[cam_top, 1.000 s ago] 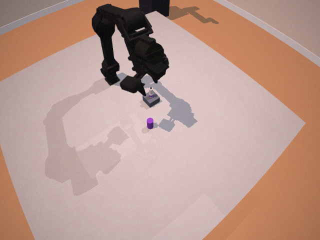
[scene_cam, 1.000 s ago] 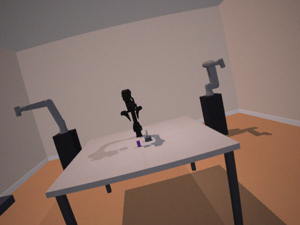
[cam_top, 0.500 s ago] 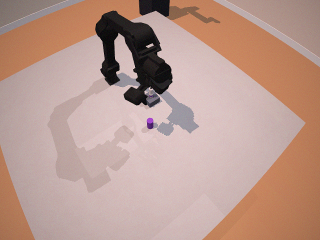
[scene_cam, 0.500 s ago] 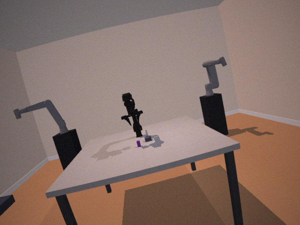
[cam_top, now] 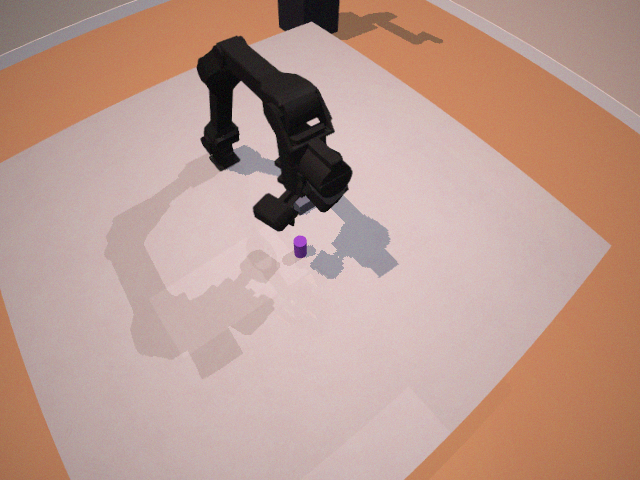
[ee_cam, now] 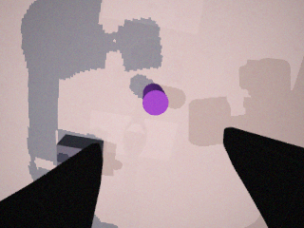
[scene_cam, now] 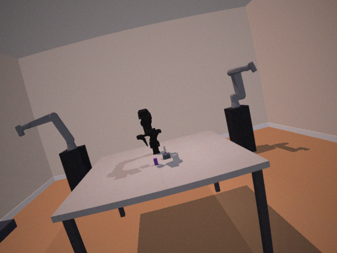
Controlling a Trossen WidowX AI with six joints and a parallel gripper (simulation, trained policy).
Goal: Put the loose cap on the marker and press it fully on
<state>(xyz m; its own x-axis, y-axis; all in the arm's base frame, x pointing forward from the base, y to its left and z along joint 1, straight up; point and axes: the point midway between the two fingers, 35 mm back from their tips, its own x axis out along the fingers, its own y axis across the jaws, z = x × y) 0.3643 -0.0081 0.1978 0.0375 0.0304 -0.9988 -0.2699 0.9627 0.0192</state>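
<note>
My gripper tip is now 140 mm above the purple cap and 10 mm past it. Round my gripper tip: dark grey holder block (150 mm below, 120 mm behind, 90 mm to the left).
</note>
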